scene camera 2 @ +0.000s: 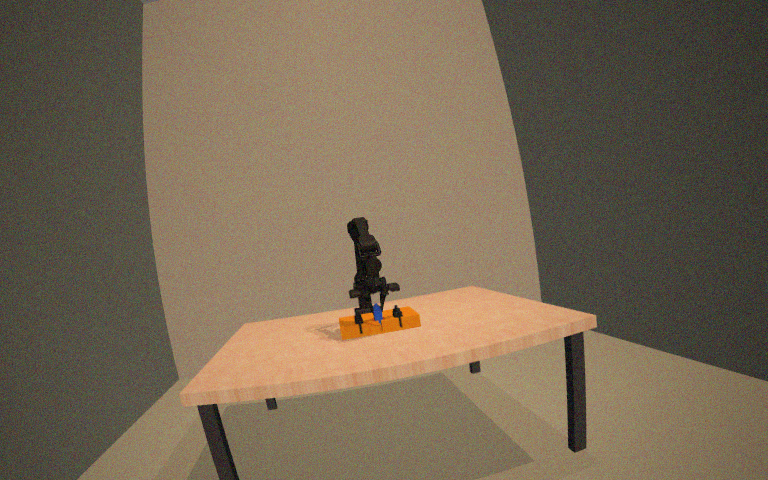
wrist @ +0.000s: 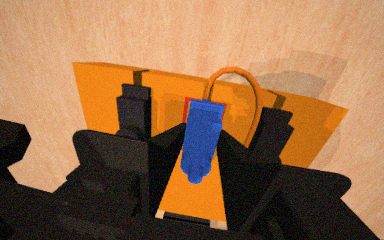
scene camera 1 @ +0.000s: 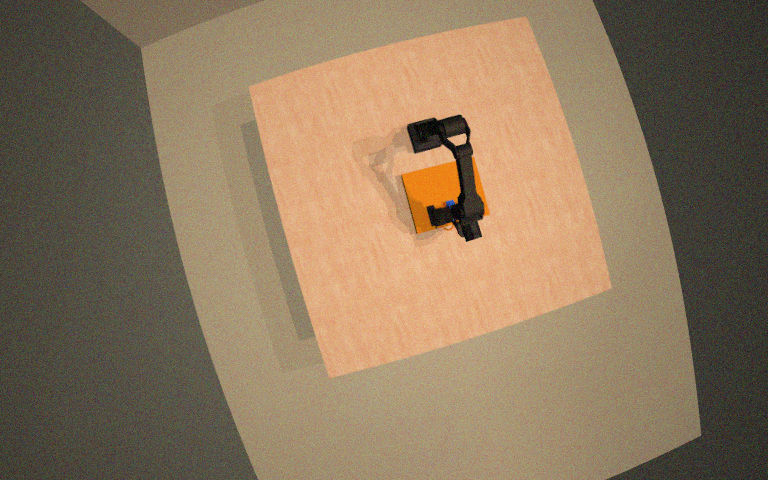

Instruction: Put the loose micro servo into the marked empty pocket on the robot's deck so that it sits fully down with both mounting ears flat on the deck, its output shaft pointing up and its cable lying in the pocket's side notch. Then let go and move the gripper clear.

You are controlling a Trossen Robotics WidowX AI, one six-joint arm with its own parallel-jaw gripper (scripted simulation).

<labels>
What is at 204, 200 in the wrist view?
A robot deck.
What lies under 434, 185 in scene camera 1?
A robot deck.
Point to a micro servo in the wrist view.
At 204, 124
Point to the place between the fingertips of my gripper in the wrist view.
At 201, 130
</labels>
